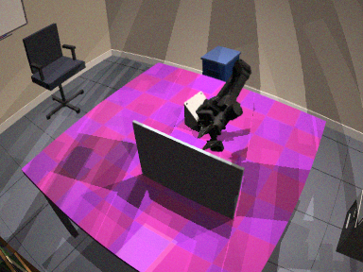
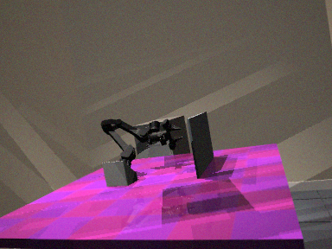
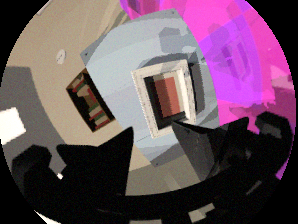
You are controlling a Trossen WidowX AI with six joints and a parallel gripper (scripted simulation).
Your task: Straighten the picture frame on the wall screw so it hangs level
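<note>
Now: gripper tip 9 cm short of the picture frame and 5 cm above it. The rest, counted from my gripper tip: grey wall panel (10 cm ahead, 6 cm below).
</note>
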